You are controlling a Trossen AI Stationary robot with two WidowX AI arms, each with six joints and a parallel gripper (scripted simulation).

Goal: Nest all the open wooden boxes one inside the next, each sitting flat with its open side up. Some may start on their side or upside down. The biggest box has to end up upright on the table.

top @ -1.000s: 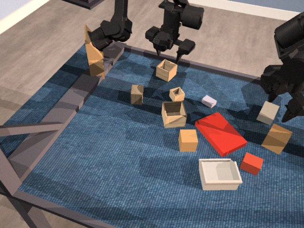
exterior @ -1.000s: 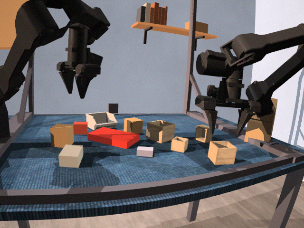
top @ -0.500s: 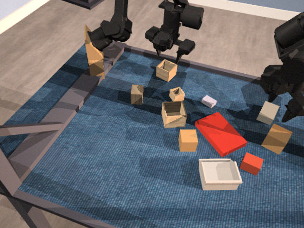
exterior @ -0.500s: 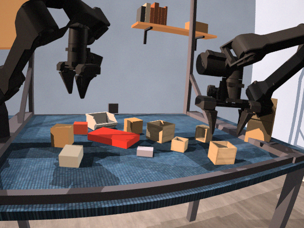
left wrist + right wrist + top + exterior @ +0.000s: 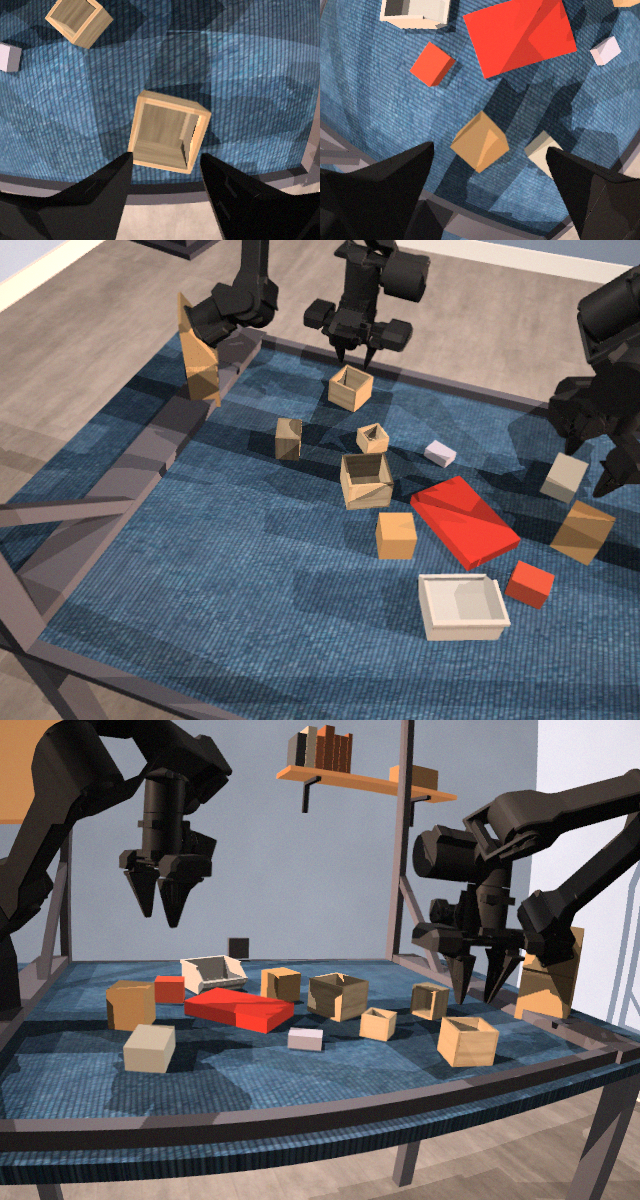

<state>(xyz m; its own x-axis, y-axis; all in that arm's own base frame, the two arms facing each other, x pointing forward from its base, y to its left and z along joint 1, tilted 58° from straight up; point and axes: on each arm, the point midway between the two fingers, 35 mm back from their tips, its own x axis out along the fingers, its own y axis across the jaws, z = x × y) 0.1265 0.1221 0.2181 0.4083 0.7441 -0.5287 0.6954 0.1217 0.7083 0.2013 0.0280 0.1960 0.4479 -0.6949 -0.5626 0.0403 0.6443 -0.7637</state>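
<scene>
My right hand is 4 cm past the flat red block, 12 cm to the right of it and 17 cm above it. The rest, counted from my right hand: beige block 13 cm ahead, 17 cm below; then red cube 11 cm behind, 17 cm below; then lavender block 9 cm ahead, 21 cm to the left, 18 cm below.
</scene>
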